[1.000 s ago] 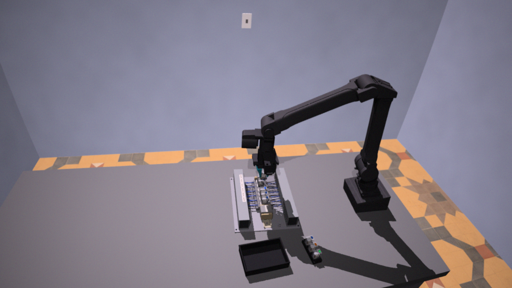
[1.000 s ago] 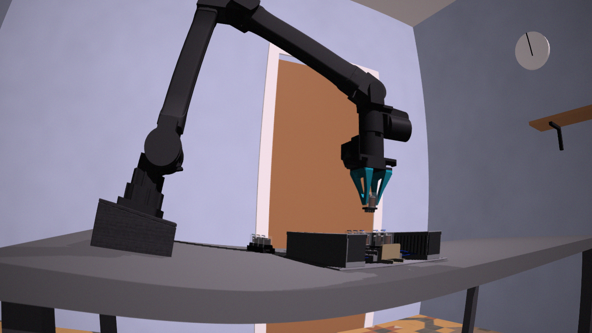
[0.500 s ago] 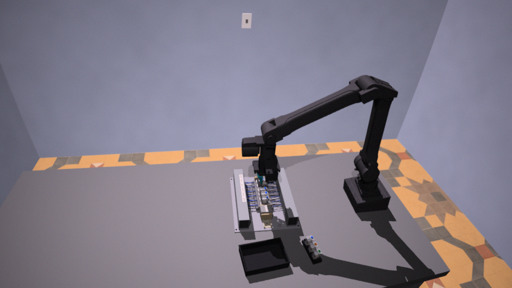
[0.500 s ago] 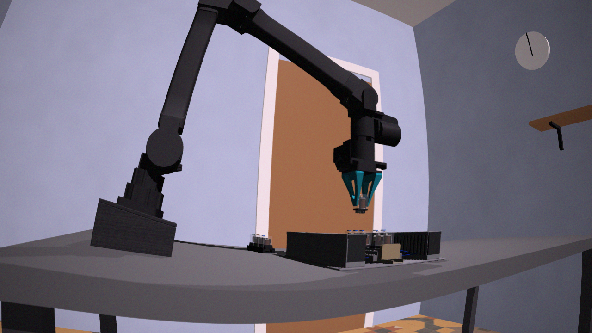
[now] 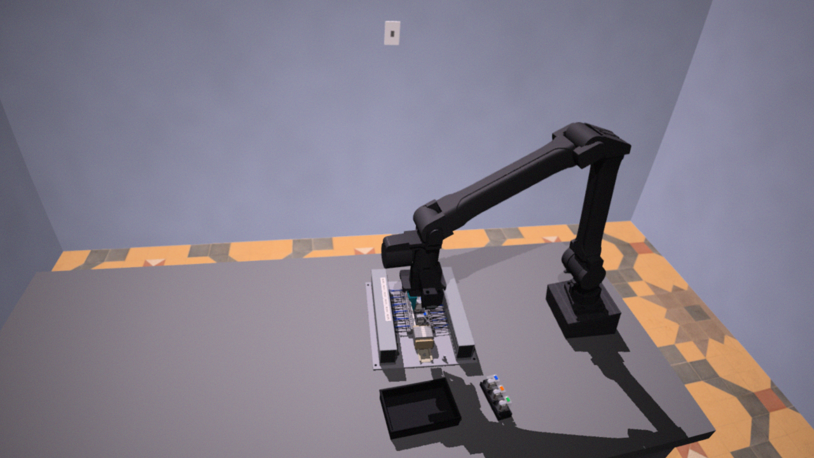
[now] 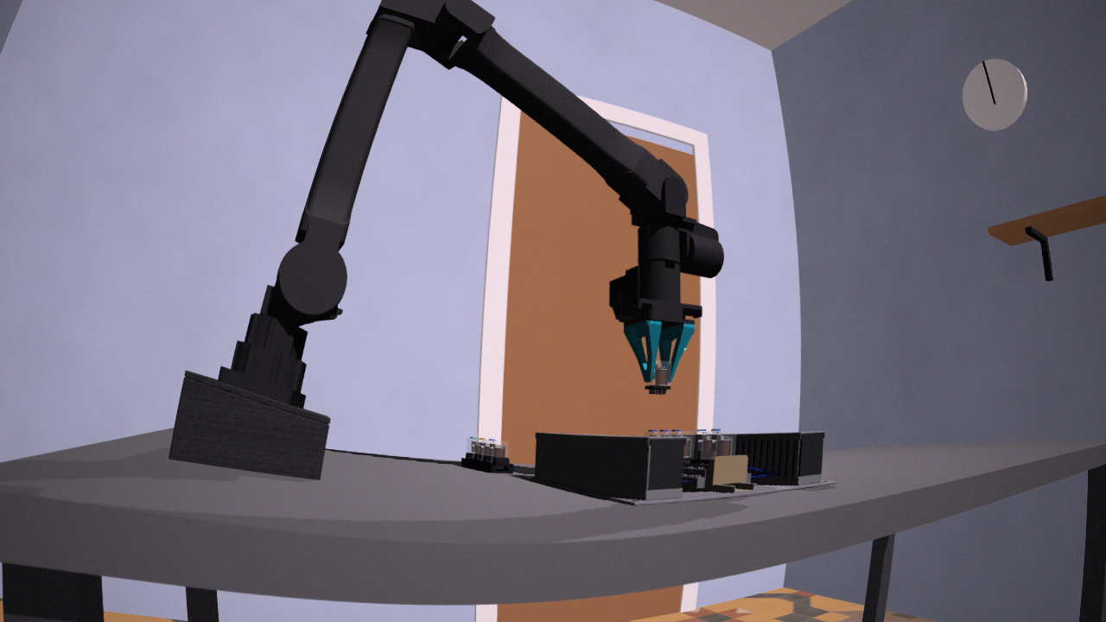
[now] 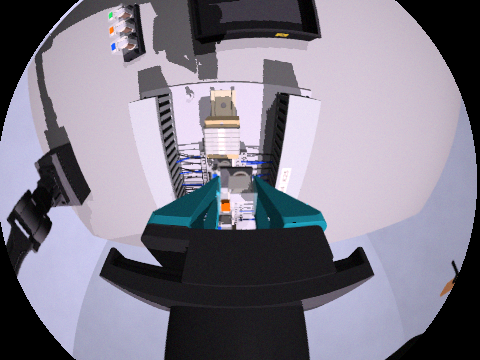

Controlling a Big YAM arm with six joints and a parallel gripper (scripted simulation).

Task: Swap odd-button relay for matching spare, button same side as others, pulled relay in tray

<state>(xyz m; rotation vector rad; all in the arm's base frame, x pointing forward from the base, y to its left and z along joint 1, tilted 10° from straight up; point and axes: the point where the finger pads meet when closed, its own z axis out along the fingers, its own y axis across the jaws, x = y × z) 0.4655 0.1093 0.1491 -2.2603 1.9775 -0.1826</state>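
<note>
My gripper is now 21 cm to the right of the black tray and 12 cm above it.
</note>
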